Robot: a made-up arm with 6 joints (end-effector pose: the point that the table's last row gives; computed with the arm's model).
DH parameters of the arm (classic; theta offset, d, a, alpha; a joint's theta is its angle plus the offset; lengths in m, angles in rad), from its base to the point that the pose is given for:
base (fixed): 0.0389 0 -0.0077 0
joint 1: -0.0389 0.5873 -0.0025 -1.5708
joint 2: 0.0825 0 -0.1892 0
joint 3: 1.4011 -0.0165 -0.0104 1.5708
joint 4: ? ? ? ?
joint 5: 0 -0.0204 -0.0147 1.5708
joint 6: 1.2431 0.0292 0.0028 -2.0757
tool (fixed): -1.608 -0.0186 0 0
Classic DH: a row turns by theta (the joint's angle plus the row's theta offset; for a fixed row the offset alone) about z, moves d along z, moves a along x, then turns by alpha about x.
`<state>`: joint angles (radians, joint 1 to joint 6).
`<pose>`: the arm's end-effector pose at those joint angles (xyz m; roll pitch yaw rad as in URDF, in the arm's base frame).
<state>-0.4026 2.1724 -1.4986 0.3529 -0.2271 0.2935</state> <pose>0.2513 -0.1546 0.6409 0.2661 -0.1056 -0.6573</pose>
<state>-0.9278 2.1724 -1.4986 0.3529 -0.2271 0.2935</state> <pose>0.1390 -0.2637 0.6409 0.2661 -0.1056 -1.1825</pose>
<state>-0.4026 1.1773 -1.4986 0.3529 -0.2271 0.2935</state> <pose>0.0837 -0.0832 0.8691 0.7002 -1.0444 -0.9247</pose>
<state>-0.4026 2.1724 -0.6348 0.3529 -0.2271 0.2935</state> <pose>0.1276 -0.1020 0.5354 0.0072 0.7251 -0.7440</pose>
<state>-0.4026 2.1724 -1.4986 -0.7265 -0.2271 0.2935</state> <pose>0.2680 -0.1358 0.6529 -0.6160 -0.0165 0.0407</pose>
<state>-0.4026 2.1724 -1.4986 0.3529 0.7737 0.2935</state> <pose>0.2306 -0.1327 0.6200 0.3920 0.8427 -0.2940</pose>
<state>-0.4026 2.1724 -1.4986 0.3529 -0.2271 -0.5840</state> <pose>0.2447 -0.1670 0.6407 -0.5507 -0.0741 -0.2419</pose>
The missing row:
joint 4: 0 0.1652 -0.0132 -1.5708
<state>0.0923 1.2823 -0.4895 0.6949 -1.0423 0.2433</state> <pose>0.1191 -0.0489 0.6770 0.5592 -0.6088 -0.7974</pose>
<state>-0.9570 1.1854 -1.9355 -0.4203 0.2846 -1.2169</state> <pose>-0.0150 -0.0671 0.9454 -2.1201 -0.3913 -0.5575</pose>
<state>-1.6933 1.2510 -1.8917 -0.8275 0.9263 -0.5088</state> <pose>-0.0663 -0.0736 0.9136 -1.4348 -0.1067 -1.8278</pose>
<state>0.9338 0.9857 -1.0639 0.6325 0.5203 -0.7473</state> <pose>0.0894 0.0597 0.7754 -0.4156 -0.2213 1.4143</pose>
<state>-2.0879 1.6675 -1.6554 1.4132 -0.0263 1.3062</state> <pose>-0.1570 -0.1836 0.7973 2.3644 0.3145 -2.4365</pose>
